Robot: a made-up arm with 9 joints. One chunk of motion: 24 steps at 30 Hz.
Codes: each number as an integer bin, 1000 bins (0 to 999) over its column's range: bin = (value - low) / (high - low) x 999, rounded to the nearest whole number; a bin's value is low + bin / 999 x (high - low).
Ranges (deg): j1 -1.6..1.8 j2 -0.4..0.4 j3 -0.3..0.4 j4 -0.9..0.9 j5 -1..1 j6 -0.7..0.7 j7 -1.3..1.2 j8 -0.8..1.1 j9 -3.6..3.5
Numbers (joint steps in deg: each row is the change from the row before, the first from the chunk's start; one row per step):
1: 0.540 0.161 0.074 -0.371 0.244 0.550 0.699 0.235 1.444
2: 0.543 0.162 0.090 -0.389 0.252 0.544 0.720 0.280 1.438
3: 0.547 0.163 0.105 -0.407 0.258 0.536 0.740 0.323 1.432
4: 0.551 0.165 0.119 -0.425 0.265 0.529 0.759 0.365 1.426
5: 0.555 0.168 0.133 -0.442 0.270 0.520 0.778 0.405 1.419
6: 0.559 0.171 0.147 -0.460 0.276 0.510 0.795 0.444 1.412
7: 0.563 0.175 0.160 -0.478 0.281 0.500 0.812 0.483 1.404
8: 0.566 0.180 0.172 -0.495 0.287 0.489 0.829 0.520 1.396
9: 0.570 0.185 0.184 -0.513 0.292 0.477 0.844 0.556 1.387
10: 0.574 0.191 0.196 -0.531 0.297 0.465 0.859 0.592 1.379
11: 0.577 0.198 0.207 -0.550 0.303 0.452 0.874 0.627 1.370
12: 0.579 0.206 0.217 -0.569 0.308 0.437 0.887 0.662 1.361
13: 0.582 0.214 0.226 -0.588 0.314 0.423 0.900 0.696 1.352
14: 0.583 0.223 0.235 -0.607 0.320 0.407 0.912 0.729 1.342
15: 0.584 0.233 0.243 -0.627 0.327 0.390 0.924 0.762 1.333
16: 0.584 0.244 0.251 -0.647 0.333 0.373 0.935 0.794 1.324
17: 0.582 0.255 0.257 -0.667 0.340 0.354 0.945 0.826 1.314
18: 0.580 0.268 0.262 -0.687 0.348 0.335 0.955 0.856 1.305
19: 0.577 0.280 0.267 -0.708 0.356 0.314 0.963 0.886 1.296
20: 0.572 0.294 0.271 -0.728 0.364 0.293 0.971 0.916 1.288
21: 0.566 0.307 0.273 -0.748 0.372 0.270 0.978 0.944 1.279
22: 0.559 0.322 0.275 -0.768 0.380 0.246 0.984 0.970 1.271
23: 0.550 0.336 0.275 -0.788 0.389 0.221 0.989 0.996 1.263
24: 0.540 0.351 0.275 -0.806 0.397 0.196 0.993 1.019 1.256
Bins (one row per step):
1: 629 701 534 294 621 892 799 544 710
2: 630 702 557 284 625 888 807 568 709
3: 631 703 578 274 628 882 815 590 708
4: 632 706 598 264 632 877 823 613 707
5: 633 709 618 254 634 871 830 634 706
6: 634 713 638 244 637 863 837 654 705
7: 636 718 656 234 640 856 844 675 704
8: 636 724 674 225 643 848 851 694 703
9: 638 731 691 215 645 840 857 713 702
10: 639 738 708 205 648 831 863 732 701
11: 640 747 724 194 651 822 869 750 699
12: 640 757 738 184 653 811 874 769 698
13: 641 767 751 173 656 801 879 787 697
14: 641 778 764 163 659 790 884 804 695
15: 642 790 775 152 663 778 889 821 694
16: 642 804 786 140 666 766 893 838 693
17: 641 818 795 129 669 752 897 855 691
18: 641 834 802 118 673 739 901 871 690
19: 640 849 809 107 677 724 904 886 689
20: 638 867 815 95 681 709 907 902 688
21: 636 883 818 84 685 692 910 917 686
22: 634 902 821 73 689 675 913 931 685
23: 632 919 821 62 694 657 915 944 684
24: 629 938 821 52 698 639 916 956 683

